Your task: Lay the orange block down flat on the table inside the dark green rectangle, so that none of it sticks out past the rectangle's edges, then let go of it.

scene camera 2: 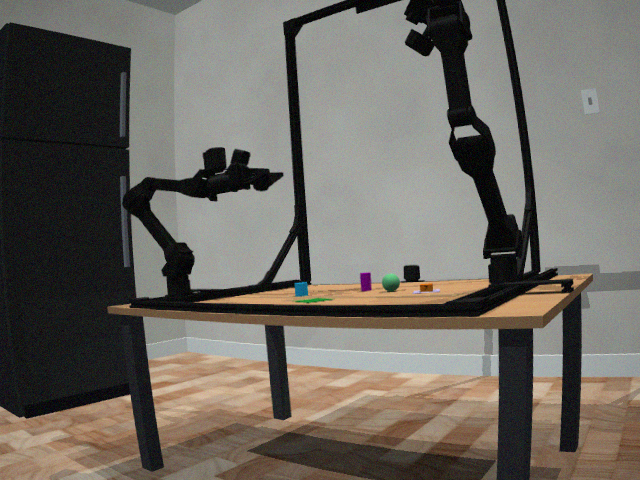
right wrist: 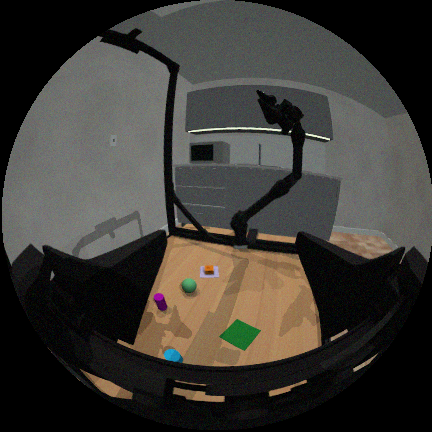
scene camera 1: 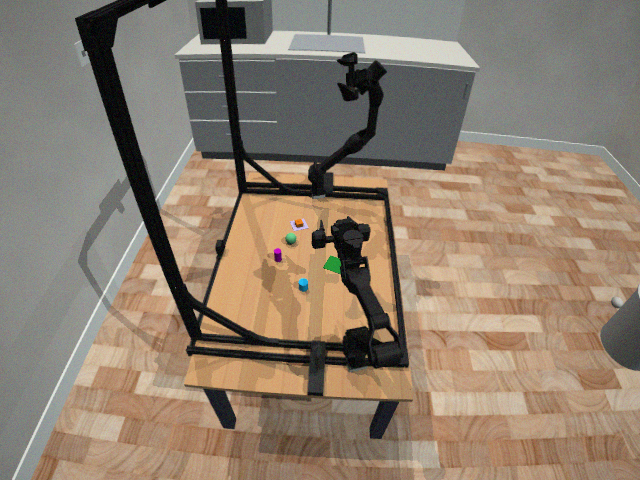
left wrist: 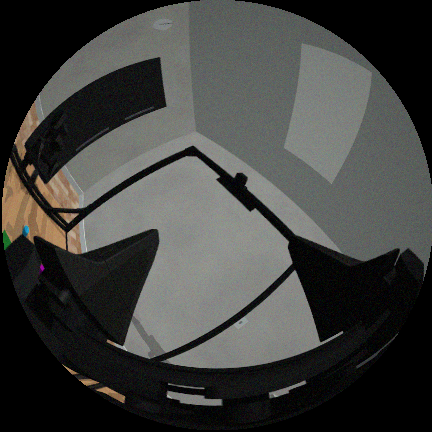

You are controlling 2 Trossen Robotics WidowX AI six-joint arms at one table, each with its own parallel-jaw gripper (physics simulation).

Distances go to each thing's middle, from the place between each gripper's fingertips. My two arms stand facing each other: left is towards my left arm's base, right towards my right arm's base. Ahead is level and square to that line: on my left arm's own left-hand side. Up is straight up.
My right hand is 340 mm above the dark green rectangle (right wrist: 239, 333), 100 mm to the right of it and 40 mm short of it.
The dark green rectangle is 4 cm behind my left hand, 36 cm to the right of it and 67 cm below it.
